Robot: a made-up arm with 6 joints.
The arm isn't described. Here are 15 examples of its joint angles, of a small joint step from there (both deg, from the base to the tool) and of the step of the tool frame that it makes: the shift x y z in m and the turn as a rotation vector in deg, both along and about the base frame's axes.
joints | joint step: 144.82 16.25 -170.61 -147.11 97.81 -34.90 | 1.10 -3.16 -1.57 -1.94 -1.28 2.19
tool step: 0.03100 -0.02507 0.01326 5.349 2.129 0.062
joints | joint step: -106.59 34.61 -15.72 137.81 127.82 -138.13 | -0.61 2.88 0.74 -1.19 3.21 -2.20
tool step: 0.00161 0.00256 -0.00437 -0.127 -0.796 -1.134
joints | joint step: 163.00 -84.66 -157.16 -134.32 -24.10 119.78 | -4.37 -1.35 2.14 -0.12 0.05 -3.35
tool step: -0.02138 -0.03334 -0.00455 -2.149 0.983 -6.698
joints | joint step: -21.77 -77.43 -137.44 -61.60 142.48 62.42 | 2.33 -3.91 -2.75 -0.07 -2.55 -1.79
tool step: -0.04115 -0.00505 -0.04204 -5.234 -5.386 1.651
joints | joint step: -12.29 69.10 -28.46 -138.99 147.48 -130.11 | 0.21 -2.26 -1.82 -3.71 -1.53 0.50
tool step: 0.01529 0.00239 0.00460 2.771 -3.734 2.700
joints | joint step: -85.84 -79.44 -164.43 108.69 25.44 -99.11 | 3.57 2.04 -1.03 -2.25 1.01 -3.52
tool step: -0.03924 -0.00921 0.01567 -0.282 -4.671 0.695
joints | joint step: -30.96 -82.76 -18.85 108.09 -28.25 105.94 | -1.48 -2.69 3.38 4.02 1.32 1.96
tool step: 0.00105 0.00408 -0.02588 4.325 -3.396 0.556
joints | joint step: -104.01 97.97 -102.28 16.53 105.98 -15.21 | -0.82 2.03 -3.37 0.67 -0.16 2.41
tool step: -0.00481 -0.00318 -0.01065 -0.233 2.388 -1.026
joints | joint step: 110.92 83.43 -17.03 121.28 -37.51 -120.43 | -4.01 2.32 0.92 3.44 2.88 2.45
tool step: 0.00329 -0.00554 0.00051 0.998 -4.328 -7.547
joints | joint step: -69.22 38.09 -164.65 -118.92 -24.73 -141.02 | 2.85 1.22 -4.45 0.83 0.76 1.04
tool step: 0.01371 0.01812 0.00676 -2.245 -3.009 3.262
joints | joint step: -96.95 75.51 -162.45 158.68 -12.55 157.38 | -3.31 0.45 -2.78 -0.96 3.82 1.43
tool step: -0.03532 -0.00638 0.00687 -5.980 0.415 -2.149
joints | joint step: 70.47 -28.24 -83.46 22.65 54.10 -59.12 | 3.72 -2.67 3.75 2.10 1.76 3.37
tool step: -0.01142 -0.00814 -0.01336 -2.280 5.365 3.475
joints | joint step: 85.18 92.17 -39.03 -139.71 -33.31 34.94 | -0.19 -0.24 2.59 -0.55 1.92 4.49
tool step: -0.00047 -0.00620 0.01256 -2.794 -4.204 0.415
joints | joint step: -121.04 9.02 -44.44 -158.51 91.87 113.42 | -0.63 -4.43 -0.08 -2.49 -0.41 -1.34
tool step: -0.00083 0.00620 0.02371 -1.887 3.938 0.629
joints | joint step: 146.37 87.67 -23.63 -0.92 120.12 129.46 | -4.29 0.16 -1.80 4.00 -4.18 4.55
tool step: -0.00353 0.00415 -0.01632 6.199 2.608 -1.466
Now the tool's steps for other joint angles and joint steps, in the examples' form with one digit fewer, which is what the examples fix.
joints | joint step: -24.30 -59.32 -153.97 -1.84 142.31 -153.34 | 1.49 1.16 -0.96 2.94 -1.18 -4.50
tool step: 0.0027 -0.0089 0.0098 -5.78 1.47 5.37
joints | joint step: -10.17 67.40 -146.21 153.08 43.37 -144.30 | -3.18 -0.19 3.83 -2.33 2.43 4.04
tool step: -0.0113 -0.0326 -0.0154 1.90 2.50 0.25
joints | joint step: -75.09 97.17 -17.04 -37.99 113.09 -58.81 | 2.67 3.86 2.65 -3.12 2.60 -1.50
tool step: -0.0036 0.0148 0.0094 9.69 0.31 3.55
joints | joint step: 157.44 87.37 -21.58 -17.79 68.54 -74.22 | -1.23 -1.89 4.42 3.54 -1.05 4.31
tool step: 0.0065 -0.0006 0.0250 5.47 -2.79 0.03
